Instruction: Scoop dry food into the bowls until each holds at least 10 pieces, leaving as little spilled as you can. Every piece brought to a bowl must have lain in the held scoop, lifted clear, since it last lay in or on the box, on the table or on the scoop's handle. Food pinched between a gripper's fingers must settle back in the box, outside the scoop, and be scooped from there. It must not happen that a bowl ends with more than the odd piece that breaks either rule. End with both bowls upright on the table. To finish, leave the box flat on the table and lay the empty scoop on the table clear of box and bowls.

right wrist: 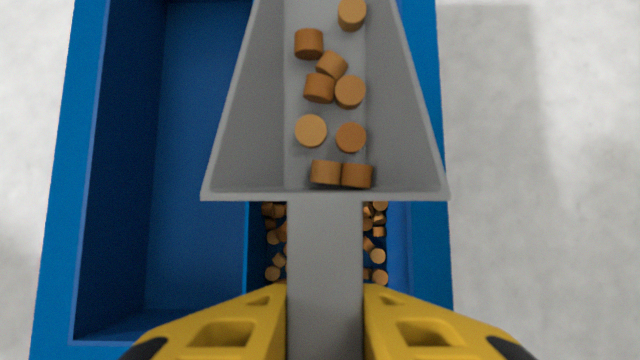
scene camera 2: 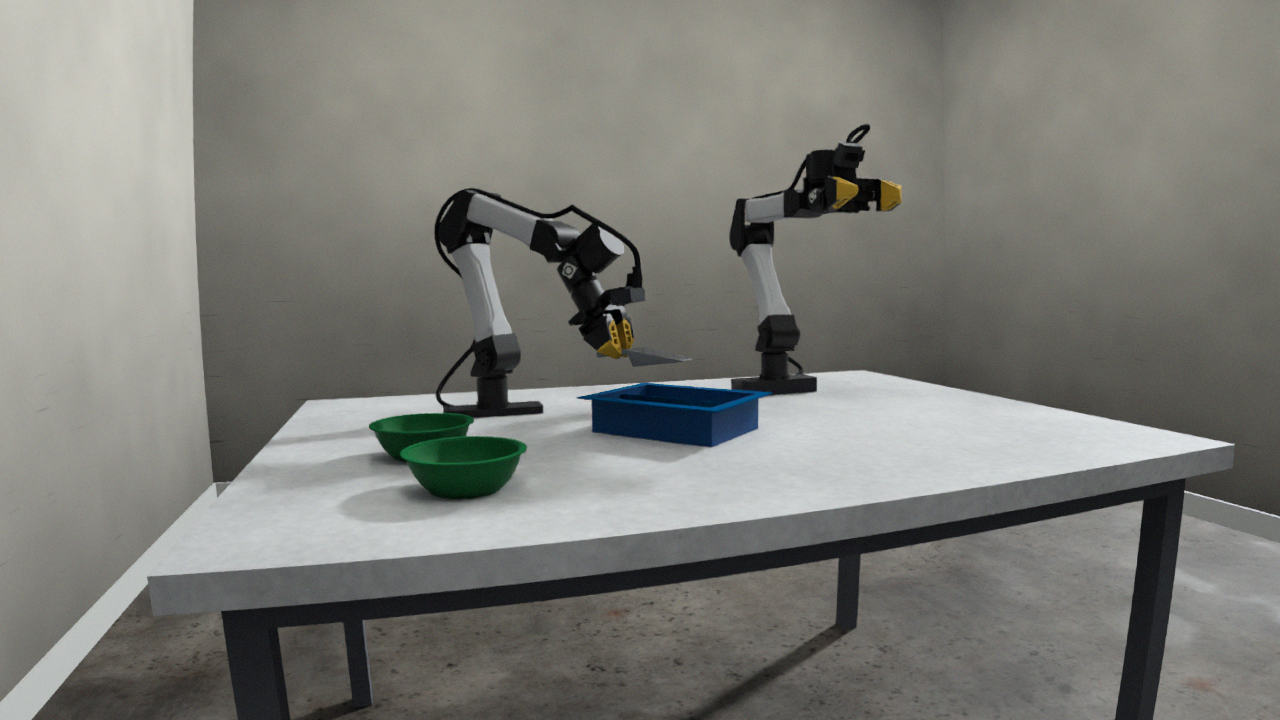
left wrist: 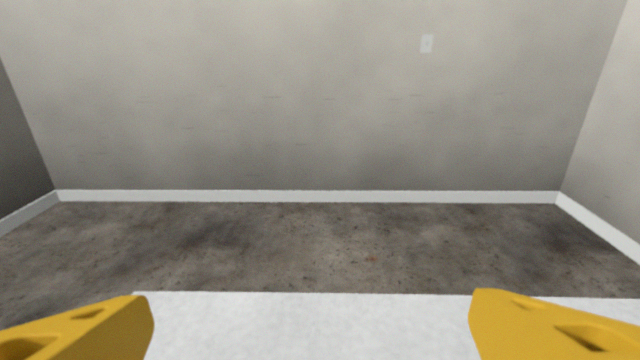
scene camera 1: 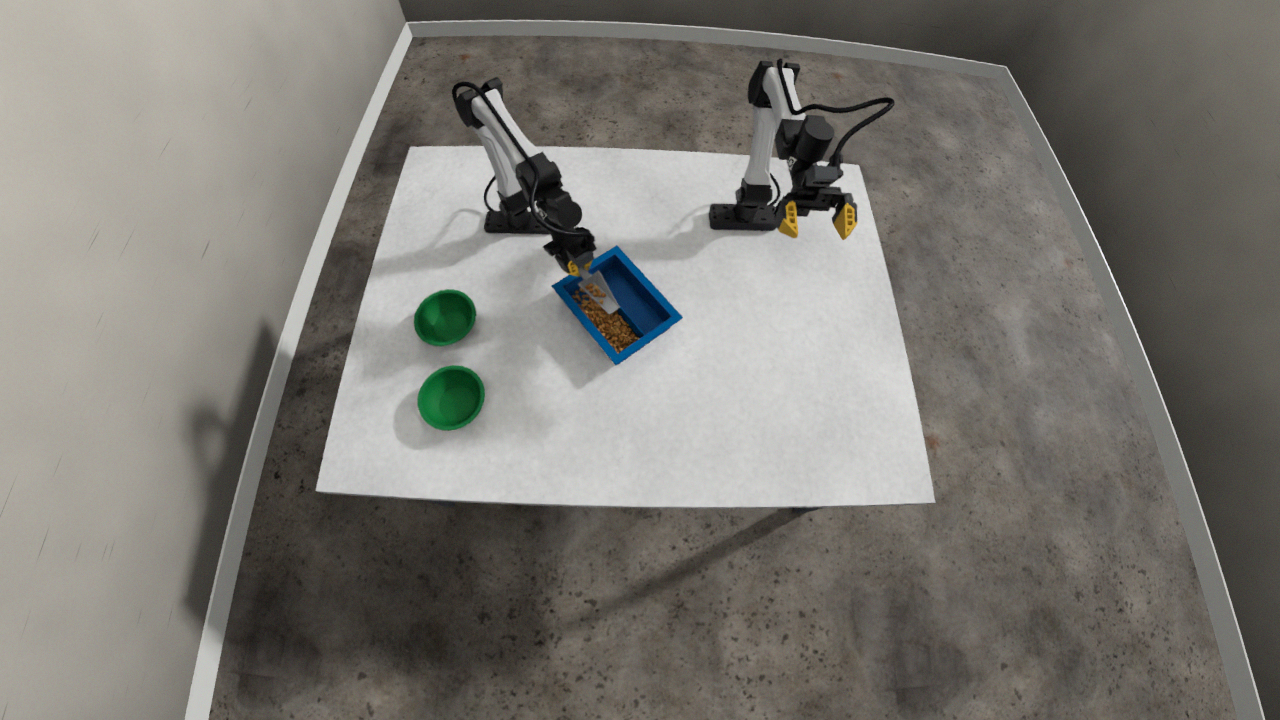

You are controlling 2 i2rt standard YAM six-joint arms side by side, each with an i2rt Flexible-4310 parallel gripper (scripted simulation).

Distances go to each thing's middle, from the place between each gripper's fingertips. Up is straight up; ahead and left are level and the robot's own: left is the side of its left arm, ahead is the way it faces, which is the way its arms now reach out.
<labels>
My right gripper (scene camera 2: 623, 356) is now 40 mm short of the grey scoop (scene camera 2: 638, 358), 30 mm to the right of it and 10 mm above it. The rest, counted from my right hand: blue box (scene camera 2: 646, 410) (90 mm below, 80 mm to the left, 50 mm ahead).
Now: the grey scoop 43 cm to the right of my left hand (scene camera 1: 820, 237), 29 cm below it and 8 cm behind it. The rest, counted from my left hand: blue box: 38 cm to the right, 38 cm below, 7 cm behind.
</labels>
